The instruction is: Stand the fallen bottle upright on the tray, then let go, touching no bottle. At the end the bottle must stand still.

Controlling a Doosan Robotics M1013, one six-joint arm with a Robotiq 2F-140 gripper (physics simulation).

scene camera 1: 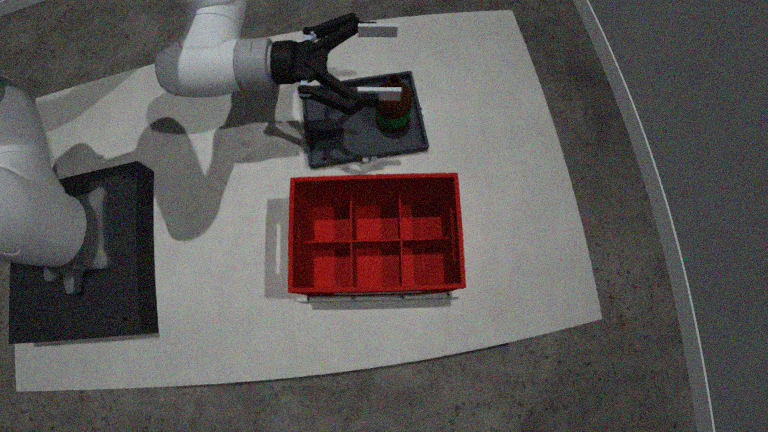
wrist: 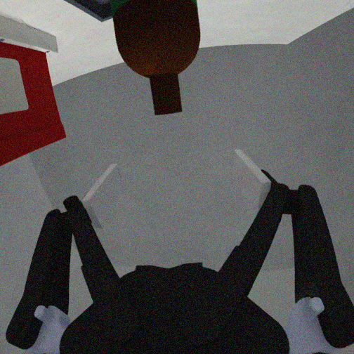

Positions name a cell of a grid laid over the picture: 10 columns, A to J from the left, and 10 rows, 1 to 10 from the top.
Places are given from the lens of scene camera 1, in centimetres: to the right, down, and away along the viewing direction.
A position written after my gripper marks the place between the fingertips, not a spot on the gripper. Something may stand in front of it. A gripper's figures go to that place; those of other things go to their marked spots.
my gripper (scene camera 1: F2): 3, -26, 63
brown bottle (scene camera 1: F3): 2, -20, 76
